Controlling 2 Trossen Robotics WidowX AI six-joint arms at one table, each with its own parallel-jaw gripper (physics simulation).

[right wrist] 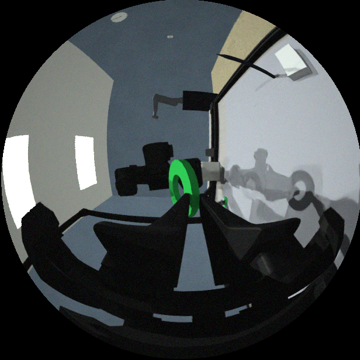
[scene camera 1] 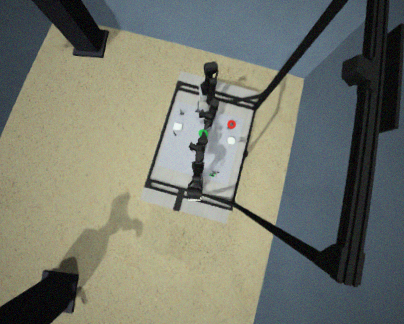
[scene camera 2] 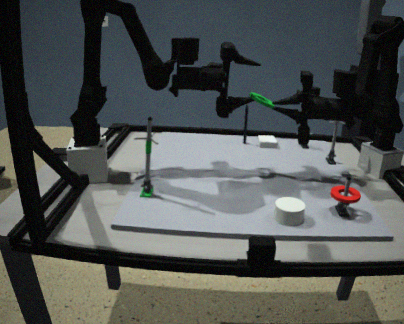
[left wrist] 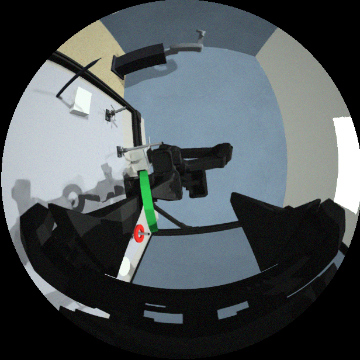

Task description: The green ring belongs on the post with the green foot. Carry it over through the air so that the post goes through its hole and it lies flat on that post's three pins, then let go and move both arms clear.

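Frame: origin at the left arm's base, x back, y right, z up, level; centimetres.
Seen in the pictures: left gripper, fingertip midpoint: (scene camera 1: 202,132) (scene camera 2: 258,82); right gripper, fingertip midpoint: (scene camera 1: 204,130) (scene camera 2: 272,105); left arm's base, origin of the base link: (scene camera 2: 86,142); right arm's base, origin of the base link: (scene camera 1: 205,91) (scene camera 2: 383,146).
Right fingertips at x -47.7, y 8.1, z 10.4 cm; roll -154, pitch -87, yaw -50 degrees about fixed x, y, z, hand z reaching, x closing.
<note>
Offsets run from my right fingertips to a thing's top centre. "spot": to the spot under its first point.
The green ring @(dx +2.6, dy -0.7, dz +3.0 cm) (scene camera 1: 200,132) (scene camera 2: 254,95) (left wrist: 148,200) (right wrist: 191,182) is in the air, tilted, high above the board. My right gripper (scene camera 2: 274,105) (right wrist: 193,197) is shut on its right-hand edge in scene camera 2. My left gripper (scene camera 2: 255,80) is wide open, with nothing between its fingers; its lower finger's tip is close to the ring's other edge, and whether they touch is unclear. The upright post @(spot: dx +32.4, dy +8.1, dz -11.7 cm) (scene camera 2: 148,167) with the green foot @(spot: dx +33.0, dy +7.6, dz -18.2 cm) (scene camera 2: 146,192) (scene camera 1: 212,175) (right wrist: 225,202) stands at the left of the board in scene camera 2. Thin pins cross its upper part.
A red ring @(dx -9.7, dy +24.2, dz -13.8 cm) (scene camera 1: 231,120) (scene camera 2: 345,200) sits around a short post at the right front in scene camera 2. A white cylinder @(dx +4.1, dy +23.6, dz -15.4 cm) (scene camera 2: 290,211) (scene camera 1: 231,140) stands beside it. Behind are a white block @(dx -9.3, dy -21.8, dz -16.9 cm) (scene camera 2: 267,141) (left wrist: 81,101), a thin black rod @(dx -2.0, dy -23.9, dz -4.9 cm) (scene camera 2: 245,125) and a grey post @(spot: dx -24.0, dy -3.7, dz -11.7 cm) (scene camera 2: 334,140).
</note>
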